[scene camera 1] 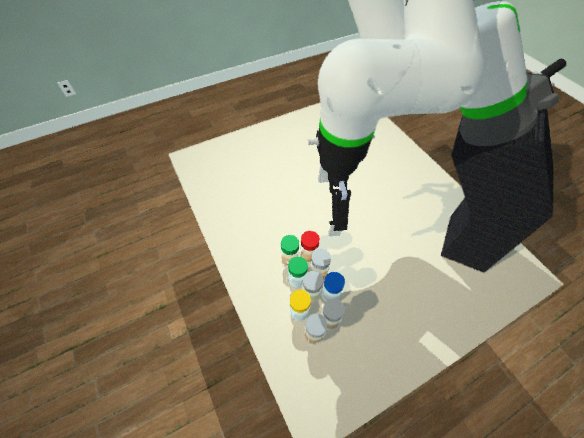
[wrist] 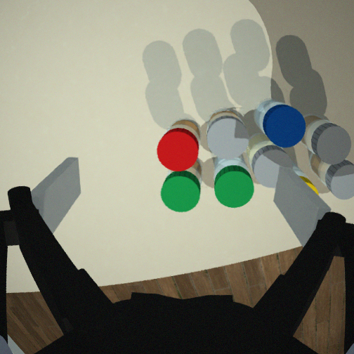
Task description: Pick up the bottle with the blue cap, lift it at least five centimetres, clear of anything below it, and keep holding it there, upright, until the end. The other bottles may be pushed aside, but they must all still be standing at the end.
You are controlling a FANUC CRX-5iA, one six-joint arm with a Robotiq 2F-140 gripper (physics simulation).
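Seen in the pictures: gripper, fingertip midpoint: (scene camera 1: pixel 328 206); arm's base at its link origin: (scene camera 1: pixel 497 124).
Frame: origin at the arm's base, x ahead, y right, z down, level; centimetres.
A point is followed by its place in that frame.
The blue-capped bottle (scene camera 1: pixel 334 283) {x 41.8, y -5.3, z 33.4 cm} (wrist: pixel 284 125) stands upright on the right side of the cluster in the scene view, beside grey-capped bottles. My gripper (scene camera 1: pixel 338 229) (wrist: pixel 178 179) is open and empty, pointing down above the mat, up and slightly right of the red-capped bottle (scene camera 1: pixel 310 241) {x 41.3, y 8.9, z 33.4 cm} (wrist: pixel 178 149) in the scene view. In the wrist view, the blue cap lies above the right fingertip, off to the right of the middle between the fingers. Two green-capped bottles (scene camera 1: pixel 290 245) {x 47.0, y 10.4, z 33.4 cm} (scene camera 1: pixel 298 267) {x 48.2, y 3.2, z 33.5 cm} (wrist: pixel 180 191) (wrist: pixel 234 186) and a yellow-capped bottle (scene camera 1: pixel 300 301) {x 52.3, y -5.5, z 33.4 cm} (wrist: pixel 309 185) also stand; the right finger partly hides the yellow one.
Grey-capped bottles (scene camera 1: pixel 321 259) {x 41.4, y 2.4, z 33.4 cm} (scene camera 1: pixel 313 283) {x 46.8, y -2.7, z 33.4 cm} (scene camera 1: pixel 333 311) {x 46.0, y -11.7, z 33.4 cm} (scene camera 1: pixel 315 327) {x 52.1, y -13.0, z 33.5 cm} (wrist: pixel 227 136) (wrist: pixel 331 143) stand close around the blue-capped one. All stand on a cream mat (scene camera 1: pixel 240 175) {x 47.4, y 51.1, z 43.9 cm} (wrist: pixel 90 90) over a wooden floor (scene camera 1: pixel 115 240) (wrist: pixel 225 280). The robot's black pedestal (scene camera 1: pixel 505 200) {x 1.3, y -12.5, z 12.7 cm} is at the right.
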